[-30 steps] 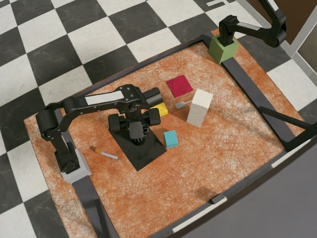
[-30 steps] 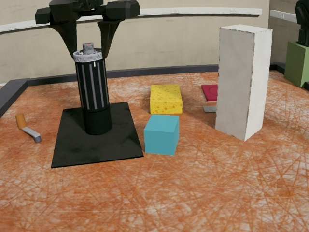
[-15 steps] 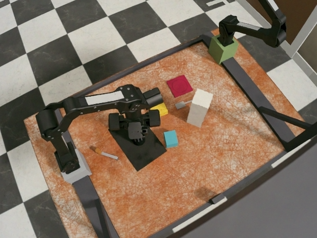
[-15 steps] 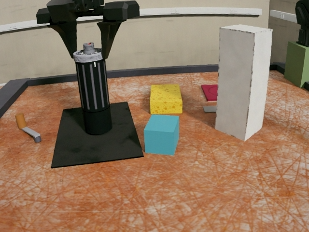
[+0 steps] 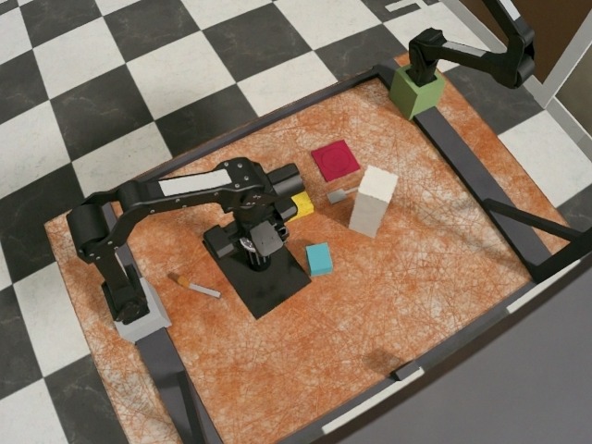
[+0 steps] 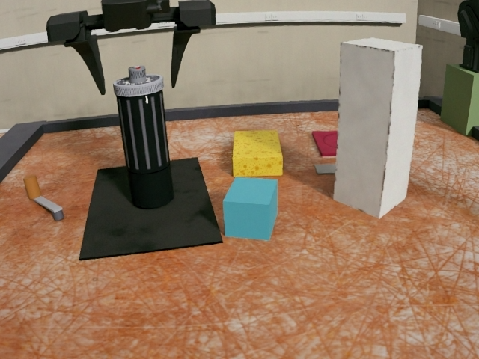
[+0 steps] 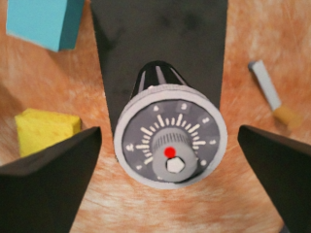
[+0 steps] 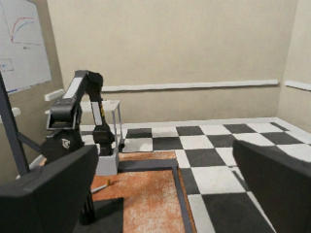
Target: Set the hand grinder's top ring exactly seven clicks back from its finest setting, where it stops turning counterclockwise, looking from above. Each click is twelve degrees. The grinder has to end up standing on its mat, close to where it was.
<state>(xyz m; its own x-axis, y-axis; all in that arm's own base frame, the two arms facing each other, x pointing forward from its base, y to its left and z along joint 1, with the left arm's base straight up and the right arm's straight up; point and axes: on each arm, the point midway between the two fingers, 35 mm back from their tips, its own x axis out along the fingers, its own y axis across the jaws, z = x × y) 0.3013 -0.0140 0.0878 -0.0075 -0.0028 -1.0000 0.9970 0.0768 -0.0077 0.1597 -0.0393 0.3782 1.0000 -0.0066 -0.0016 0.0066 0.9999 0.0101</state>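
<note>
Right now my left hand is 30 mm above the grey knurled ring. Round my left hand: dark mat: 10 mm ahead, 10 mm to the left, 180 mm below; then crank handle: 40 mm ahead, 150 mm to the left, 170 mm below; then teal cube: 100 mm behind, 100 mm to the right, 160 mm below.
</note>
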